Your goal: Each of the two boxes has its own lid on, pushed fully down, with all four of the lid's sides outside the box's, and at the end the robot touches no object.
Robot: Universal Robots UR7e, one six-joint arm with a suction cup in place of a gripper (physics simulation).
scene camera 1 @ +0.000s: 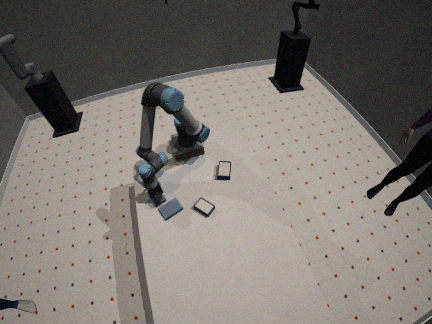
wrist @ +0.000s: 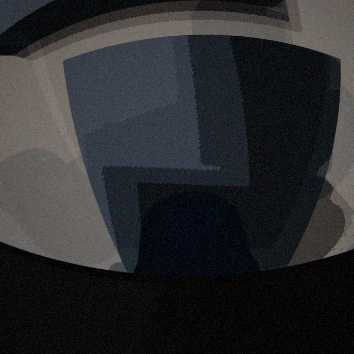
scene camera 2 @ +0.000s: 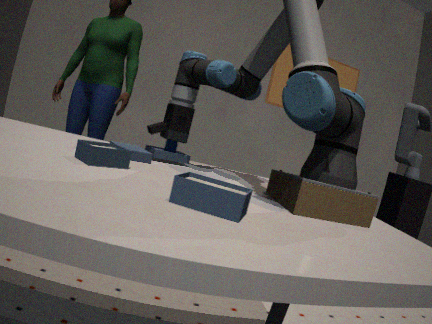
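Where they show: hand, tool point: (wrist: 189, 211) (scene camera 2: 168, 155); arm's base, link origin: (scene camera 1: 187, 139) (scene camera 2: 327, 183).
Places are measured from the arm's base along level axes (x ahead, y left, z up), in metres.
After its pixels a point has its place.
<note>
Two open blue-grey boxes stand upright and apart: one box (scene camera 1: 202, 212) {x 0.577, y -0.023, z -0.052 m} (scene camera 2: 102, 157) {x 0.535, y 0.041, z -0.054 m} is beside the lids, the other box (scene camera 1: 223, 178) {x 0.367, y 0.172, z -0.059 m} (scene camera 2: 207, 200) {x 0.321, y 0.237, z -0.052 m} is nearer the robot's base. A flat blue-grey lid (scene camera 1: 171, 209) {x 0.509, y -0.210, z -0.048 m} (scene camera 2: 133, 152) {x 0.481, y -0.150, z -0.052 m} lies between the first box and the second lid. My suction cup (scene camera 1: 157, 197) {x 0.382, y -0.285, z -0.053 m} (scene camera 2: 171, 146) (wrist: 192, 232) is down on the second lid (scene camera 1: 160, 202) {x 0.440, y -0.274, z -0.051 m} (scene camera 2: 167, 156) {x 0.387, y -0.250, z -0.054 m} (wrist: 135, 100) {x 0.419, y -0.257, z -0.041 m}, off its middle, and looks pressed against it. In the wrist view the cup hides the near edge of this lid. The lid looks level, at or very near the table.
The robot's base stands on a brown block (scene camera 1: 190, 152) {x 0.112, y -0.003, z -0.017 m} (scene camera 2: 332, 205) {x 0.019, y 0.096, z -0.038 m} at the back of the white table (scene camera 1: 215, 270) {x 0.941, y -0.037, z -0.074 m} (scene camera 2: 100, 215) {x 0.477, y 0.381, z -0.074 m}. The table's left edge runs close beside the held lid. Two people and other arms on dark pedestals (scene camera 1: 54, 102) (scene camera 1: 291, 60) stand away from the table.
</note>
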